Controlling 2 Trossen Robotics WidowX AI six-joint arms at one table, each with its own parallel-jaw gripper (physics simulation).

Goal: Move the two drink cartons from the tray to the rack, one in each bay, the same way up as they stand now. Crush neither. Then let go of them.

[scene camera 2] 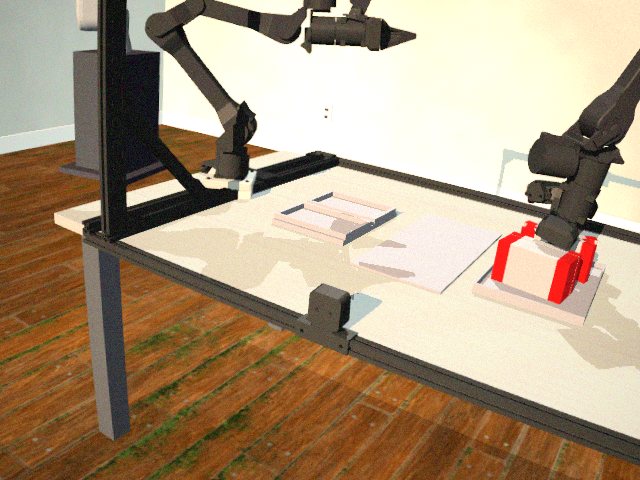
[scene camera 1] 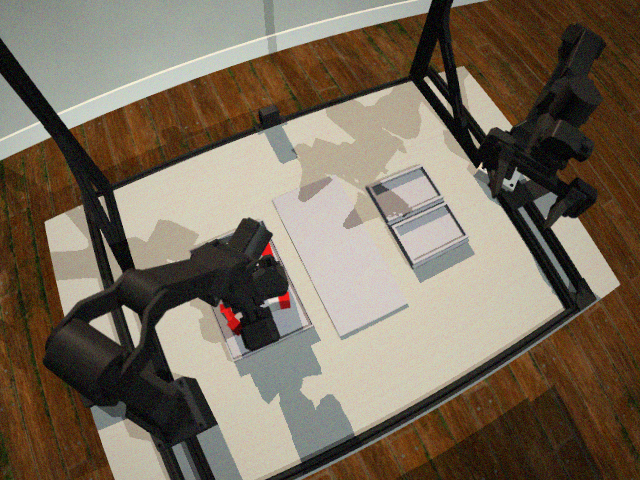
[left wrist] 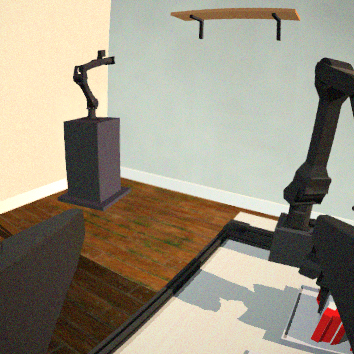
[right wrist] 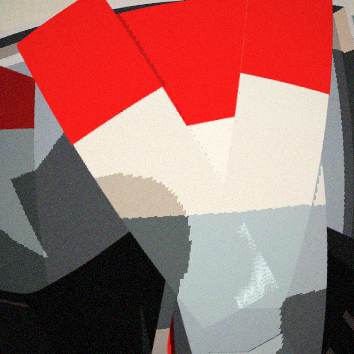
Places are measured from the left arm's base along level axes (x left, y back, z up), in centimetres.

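Pixels of known places: left gripper, between the fingertips: [scene camera 2: 413, 35] [scene camera 1: 520, 213] [left wrist: 203, 225]; right gripper, between the fingertips: [scene camera 1: 260, 309] [right wrist: 218, 222]; left arm's base, origin of its link: [scene camera 2: 230, 175]; right arm's base, origin of its link: [scene camera 1: 170, 413] [left wrist: 296, 223].
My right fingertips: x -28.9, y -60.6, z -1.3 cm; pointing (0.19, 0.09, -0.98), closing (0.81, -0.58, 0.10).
Note:
For each thing: its top centre in the pictures, then the offset to it from my right fingertips. "pt": a spot on its surface instead. Level surfaces: height alone.
- grey tray, centre of its top: [right wrist: 72, 244] [scene camera 2: 545, 272] [scene camera 1: 248, 286] [left wrist: 350, 322] dx -4.9, dy +2.5, dz -0.7 cm
- carton, centre of its top: [right wrist: 263, 326] [scene camera 1: 255, 303] [left wrist: 336, 294] dx -0.3, dy -0.4, dz +5.1 cm
- two-bay rack, centre of its top: [scene camera 2: 338, 210] [scene camera 1: 418, 210] dx +16.4, dy +37.5, dz -0.3 cm
- flat pale mat, height of its surface: dz -1.9 cm
- small dark block, a spot on its surface: [scene camera 2: 329, 305] [scene camera 1: 264, 111] pt dx -27.3, dy +39.3, dz +1.8 cm
Two red-and-cream drink cartons lie in the grey tray [scene camera 1: 270, 344] [scene camera 2: 509, 295] [left wrist: 293, 316] at the near left of the table. My right gripper [scene camera 1: 257, 311] [right wrist: 218, 222] is down in the tray, shut on one carton [right wrist: 211, 140] [scene camera 1: 231, 318] [scene camera 2: 530, 271] [left wrist: 328, 328]. That carton's side is creased and buckled inward between the fingers. The other carton [scene camera 1: 285, 300] [right wrist: 14, 98] lies beside it, mostly hidden by the arm. The two-bay rack [scene camera 1: 439, 254] [scene camera 2: 337, 216] stands empty at the right. My left gripper [scene camera 1: 528, 190] [scene camera 2: 409, 34] [left wrist: 203, 225] is open and empty, held high at the table's far right edge.
A flat pale mat [scene camera 1: 337, 257] [scene camera 2: 432, 248] lies between the tray and the rack. A small dark block [scene camera 1: 269, 115] [scene camera 2: 329, 305] sits on the table's back rim. Black frame posts stand at the table's corners.

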